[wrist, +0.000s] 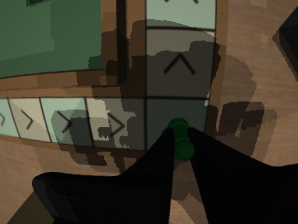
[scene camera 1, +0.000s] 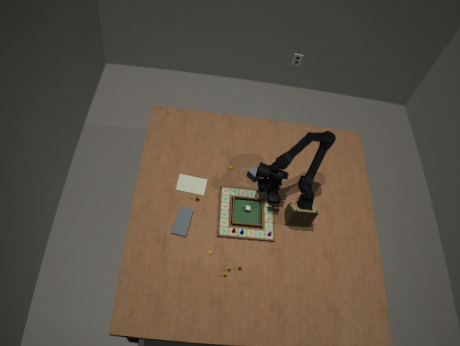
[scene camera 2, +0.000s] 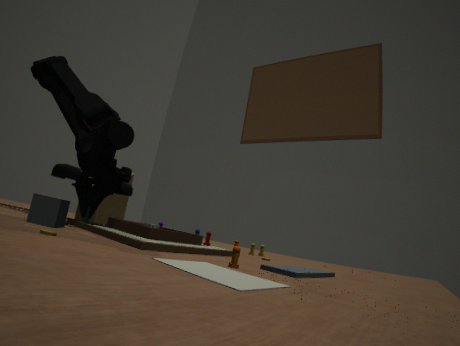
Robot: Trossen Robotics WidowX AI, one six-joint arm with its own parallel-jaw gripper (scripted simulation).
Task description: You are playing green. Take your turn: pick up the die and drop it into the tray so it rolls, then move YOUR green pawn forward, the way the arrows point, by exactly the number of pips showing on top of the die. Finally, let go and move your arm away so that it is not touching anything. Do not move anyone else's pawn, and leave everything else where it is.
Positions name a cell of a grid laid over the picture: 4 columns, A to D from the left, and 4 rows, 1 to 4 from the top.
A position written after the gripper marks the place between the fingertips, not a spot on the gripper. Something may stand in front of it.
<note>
In view: the gripper (scene camera 2: A3), a green pawn (wrist: C3), a grey box (scene camera 2: A3) and a white card (scene camera 2: C4).
The gripper shows as well in the wrist view (wrist: C3). The wrist view misses the white card: it is out of frame.
</note>
